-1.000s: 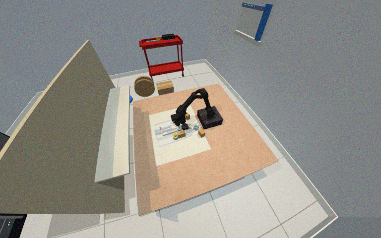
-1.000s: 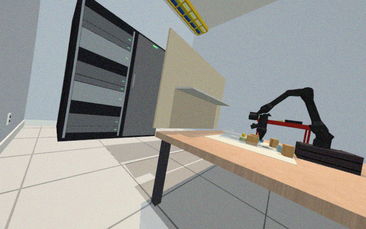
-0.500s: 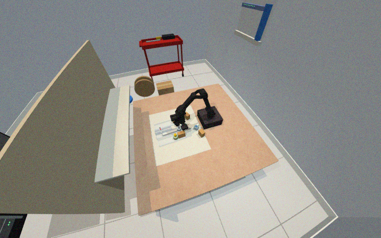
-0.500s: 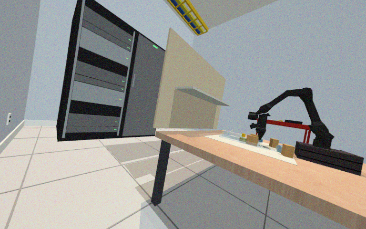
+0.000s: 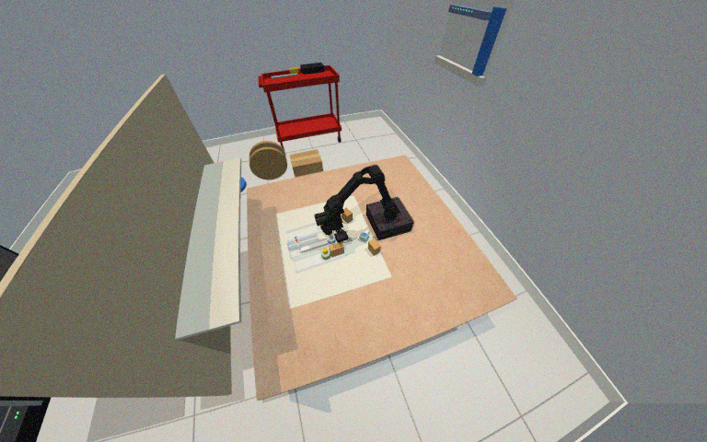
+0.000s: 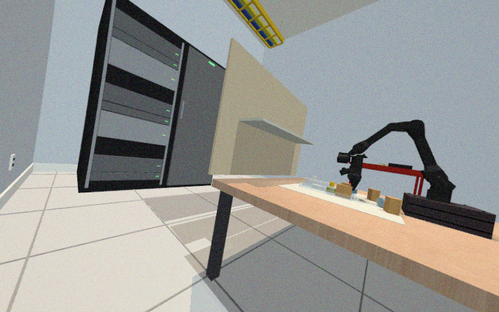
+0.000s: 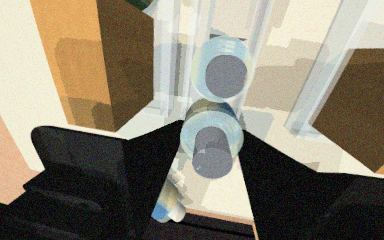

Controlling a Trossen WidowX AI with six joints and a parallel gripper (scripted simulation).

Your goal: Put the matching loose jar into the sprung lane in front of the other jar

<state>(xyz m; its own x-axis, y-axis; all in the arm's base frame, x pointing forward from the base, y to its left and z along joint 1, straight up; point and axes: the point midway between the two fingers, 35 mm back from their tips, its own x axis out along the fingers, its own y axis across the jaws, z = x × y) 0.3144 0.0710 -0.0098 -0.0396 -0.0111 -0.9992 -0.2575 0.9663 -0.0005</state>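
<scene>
My gripper tip is now 170 mm short of the lane, 20 mm to the right of it and 30 mm above it. Round my gripper tip: bluish jar: 160 mm behind, 20 mm below.
</scene>
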